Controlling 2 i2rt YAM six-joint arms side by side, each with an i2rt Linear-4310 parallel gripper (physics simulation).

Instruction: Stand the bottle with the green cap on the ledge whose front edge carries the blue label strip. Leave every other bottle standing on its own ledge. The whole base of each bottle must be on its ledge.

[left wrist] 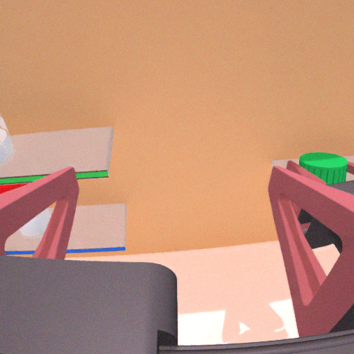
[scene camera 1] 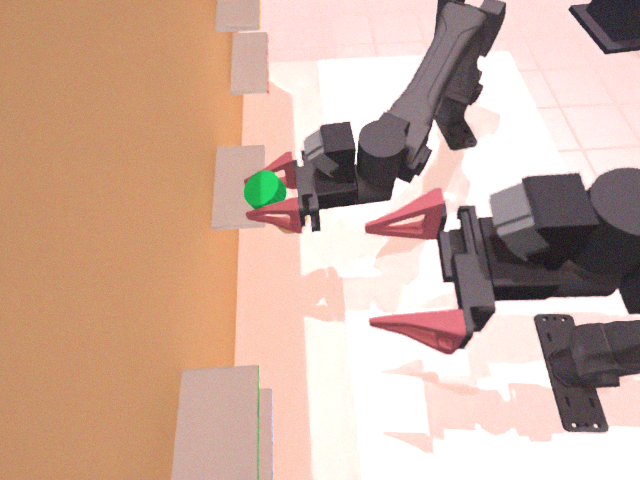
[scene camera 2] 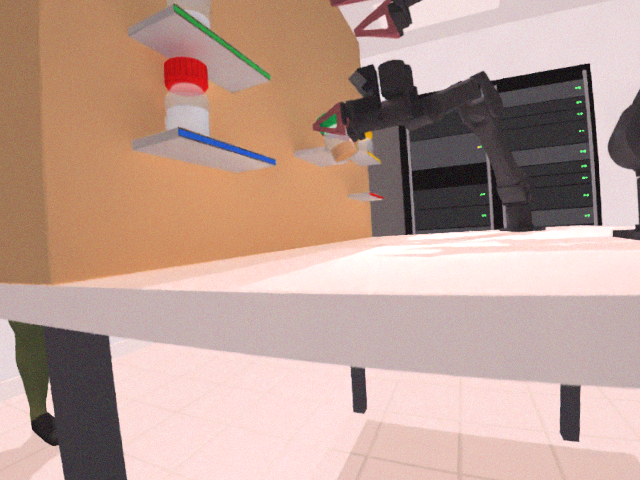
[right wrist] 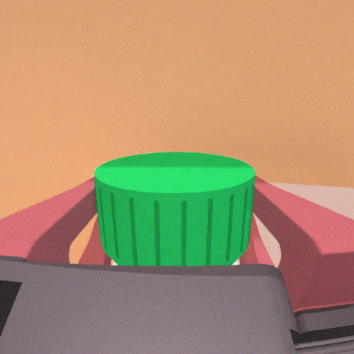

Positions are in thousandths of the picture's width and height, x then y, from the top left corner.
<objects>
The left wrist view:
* my left gripper: 490, 501
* blue-strip ledge: 281, 637
</objects>
